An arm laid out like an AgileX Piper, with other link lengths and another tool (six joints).
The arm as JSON. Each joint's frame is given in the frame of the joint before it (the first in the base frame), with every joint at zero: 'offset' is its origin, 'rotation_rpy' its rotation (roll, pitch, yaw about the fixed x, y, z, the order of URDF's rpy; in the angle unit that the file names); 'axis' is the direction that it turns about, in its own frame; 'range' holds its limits. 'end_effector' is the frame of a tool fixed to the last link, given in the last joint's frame.
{
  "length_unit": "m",
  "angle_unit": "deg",
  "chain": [
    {
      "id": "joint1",
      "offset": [
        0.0,
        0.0,
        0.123
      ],
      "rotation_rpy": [
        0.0,
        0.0,
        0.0
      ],
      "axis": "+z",
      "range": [
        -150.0,
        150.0
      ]
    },
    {
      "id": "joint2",
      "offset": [
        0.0,
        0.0,
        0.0
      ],
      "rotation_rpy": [
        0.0,
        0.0,
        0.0
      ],
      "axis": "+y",
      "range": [
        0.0,
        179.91
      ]
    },
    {
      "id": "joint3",
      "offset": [
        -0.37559,
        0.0,
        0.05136
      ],
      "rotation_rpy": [
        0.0,
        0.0,
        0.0
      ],
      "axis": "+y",
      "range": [
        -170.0,
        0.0
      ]
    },
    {
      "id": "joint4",
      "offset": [
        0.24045,
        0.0,
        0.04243
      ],
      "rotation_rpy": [
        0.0,
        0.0,
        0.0
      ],
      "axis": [
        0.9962,
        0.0,
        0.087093
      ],
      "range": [
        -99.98,
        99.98
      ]
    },
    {
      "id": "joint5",
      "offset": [
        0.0,
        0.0,
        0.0
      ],
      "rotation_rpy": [
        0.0,
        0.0,
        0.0
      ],
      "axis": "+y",
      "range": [
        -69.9,
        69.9
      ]
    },
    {
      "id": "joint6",
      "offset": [
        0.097,
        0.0,
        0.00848
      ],
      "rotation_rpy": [
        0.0,
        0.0,
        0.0
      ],
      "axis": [
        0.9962,
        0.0,
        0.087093
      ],
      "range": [
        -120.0,
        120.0
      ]
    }
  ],
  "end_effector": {
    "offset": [
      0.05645,
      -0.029,
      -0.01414
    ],
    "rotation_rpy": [
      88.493,
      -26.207,
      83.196
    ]
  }
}
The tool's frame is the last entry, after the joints.
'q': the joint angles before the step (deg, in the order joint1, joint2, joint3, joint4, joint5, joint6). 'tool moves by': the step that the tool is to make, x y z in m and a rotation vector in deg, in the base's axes. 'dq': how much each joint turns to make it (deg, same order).
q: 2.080 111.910 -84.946 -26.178 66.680 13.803
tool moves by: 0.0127 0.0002 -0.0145 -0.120 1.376 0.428
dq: -0.001 2.946 -1.755 -0.051 0.006 -0.451
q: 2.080 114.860 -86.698 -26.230 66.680 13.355
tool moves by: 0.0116 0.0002 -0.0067 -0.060 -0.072 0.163
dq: -0.005 2.000 -2.136 -0.061 0.002 -0.159
